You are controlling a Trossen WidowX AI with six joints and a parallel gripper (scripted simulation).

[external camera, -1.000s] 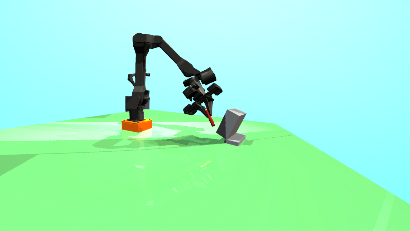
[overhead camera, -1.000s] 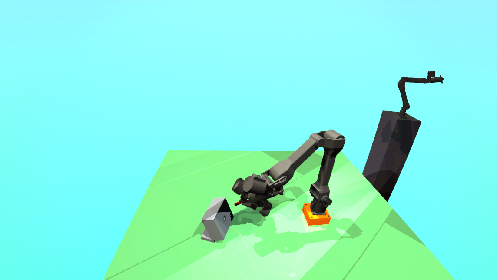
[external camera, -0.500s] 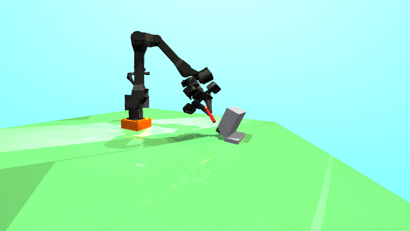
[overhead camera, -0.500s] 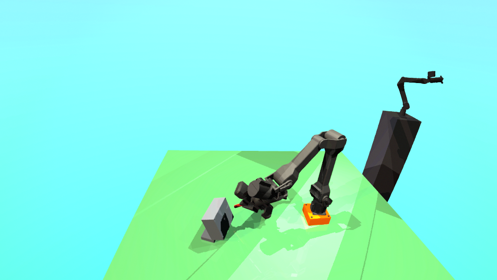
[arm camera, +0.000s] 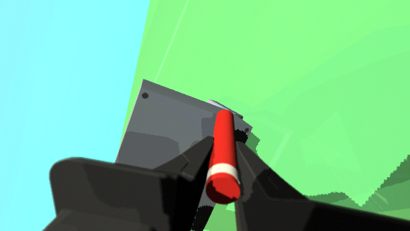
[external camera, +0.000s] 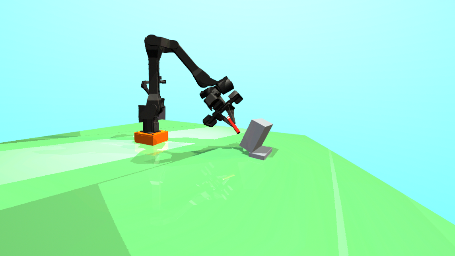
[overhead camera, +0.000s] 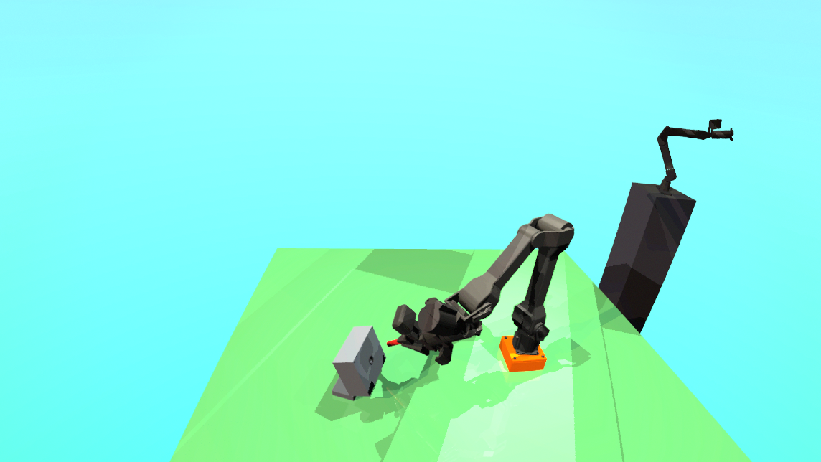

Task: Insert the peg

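Right now my gripper tip is 9 cm short of the grey sloped panel, 4 cm to the right of it and 3 cm above it. Round my gripper tip: red peg 1 cm behind, 1 cm above; grey foot 12 cm ahead, 10 cm below, 4 cm to the left.
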